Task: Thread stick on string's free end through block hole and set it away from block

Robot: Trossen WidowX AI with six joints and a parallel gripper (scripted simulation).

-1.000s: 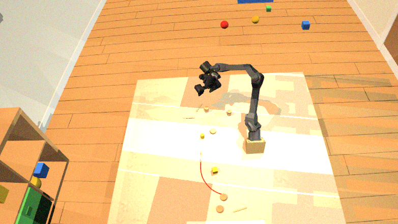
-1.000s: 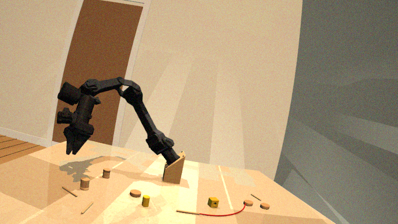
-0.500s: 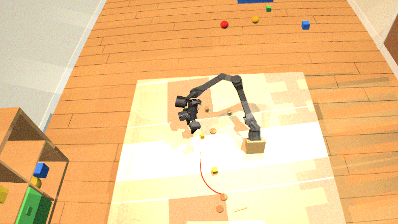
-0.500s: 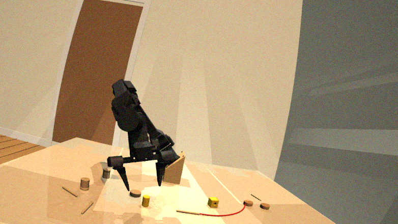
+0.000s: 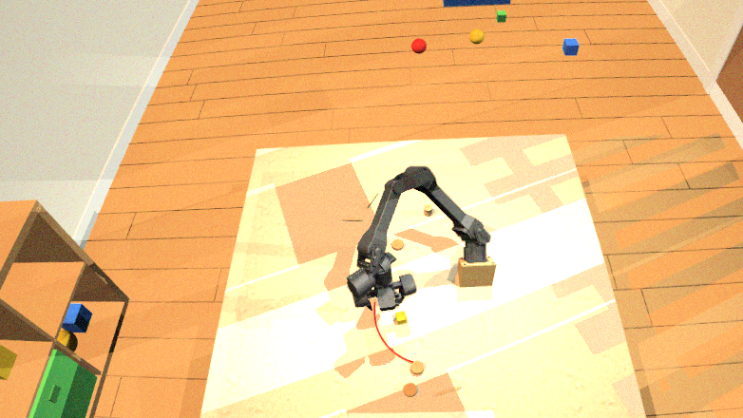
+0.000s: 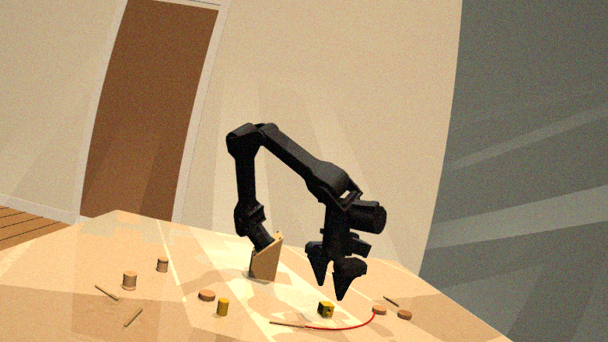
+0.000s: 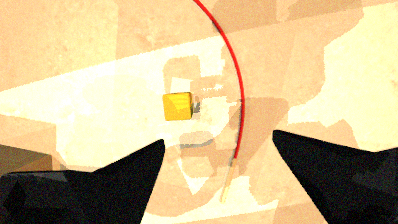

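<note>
Now: the yellow wooden block 6 cm below my gripper tip, 4 cm behind it and 2 cm to the left of it. Round my gripper tip: thin wooden stick 8 cm to the right, 7 cm below, 3 cm ahead; then yellow cylinder 23 cm to the right, 6 cm below, 1 cm ahead; then round button 18 cm to the left, 7 cm below, 7 cm behind.
</note>
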